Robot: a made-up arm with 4 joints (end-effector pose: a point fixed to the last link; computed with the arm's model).
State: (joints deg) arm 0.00 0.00 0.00 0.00
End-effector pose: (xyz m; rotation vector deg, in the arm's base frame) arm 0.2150 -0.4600 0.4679 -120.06 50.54 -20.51
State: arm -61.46 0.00 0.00 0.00
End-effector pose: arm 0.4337 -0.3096 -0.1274 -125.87 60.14 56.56
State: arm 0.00 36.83 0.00 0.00
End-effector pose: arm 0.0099 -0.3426 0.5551 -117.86 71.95 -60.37
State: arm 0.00 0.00 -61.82 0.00
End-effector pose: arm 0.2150 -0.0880 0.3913 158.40 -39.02 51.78
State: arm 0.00 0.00 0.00 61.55
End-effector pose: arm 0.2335 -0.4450 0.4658 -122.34 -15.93 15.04
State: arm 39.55 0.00 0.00 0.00
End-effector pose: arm -0.1880 -0.4535 0.6219 -102.11 38.66 -64.54
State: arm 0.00 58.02 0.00 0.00
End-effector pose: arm -0.0782 -0.2255 0.5608 -111.50 83.16 -84.30
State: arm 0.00 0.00 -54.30 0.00
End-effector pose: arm 0.2150 -0.1258 0.4217 164.92 -43.93 50.96
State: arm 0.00 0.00 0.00 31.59
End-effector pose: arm 0.2266 -0.4548 0.4666 -124.82 16.47 -2.10
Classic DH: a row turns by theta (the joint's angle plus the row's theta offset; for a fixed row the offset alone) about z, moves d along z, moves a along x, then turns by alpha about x. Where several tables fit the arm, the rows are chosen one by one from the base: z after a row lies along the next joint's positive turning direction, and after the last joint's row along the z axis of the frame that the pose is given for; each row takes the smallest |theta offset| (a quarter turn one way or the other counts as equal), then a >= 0, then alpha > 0; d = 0 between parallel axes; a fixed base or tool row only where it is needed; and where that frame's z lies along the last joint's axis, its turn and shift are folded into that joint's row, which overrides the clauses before.
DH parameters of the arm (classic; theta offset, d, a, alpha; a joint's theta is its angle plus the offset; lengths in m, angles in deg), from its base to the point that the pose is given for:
base (fixed): -7.47 0.0983 -0.1508 106.61
joint 1: -38.3 0.328 0.148 50.93
joint 2: -71.23 -0.187 -0.1382 -122.21
joint 3: 25.13 0.1463 -0.1009 -83.84
joint 4: 44.84 0.3411 -0.0187 124.35
tool (fixed): 178.35 -0.0169 0 0

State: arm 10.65 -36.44 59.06 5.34
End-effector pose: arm 0.4123 -0.5912 0.0919 -58.48 26.33 34.72
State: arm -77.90 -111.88 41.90 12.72
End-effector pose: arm -0.2943 0.2261 -0.5093 50.31 32.36 122.56
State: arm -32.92 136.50 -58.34 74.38
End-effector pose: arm 0.3134 0.0272 0.1247 84.51 -83.87 4.76
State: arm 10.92 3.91 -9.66 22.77
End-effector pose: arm 0.1034 -0.3973 0.5580 -132.70 27.68 -27.24
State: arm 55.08 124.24 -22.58 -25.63
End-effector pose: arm -0.2085 0.1584 0.4313 -62.57 -95.76 109.31
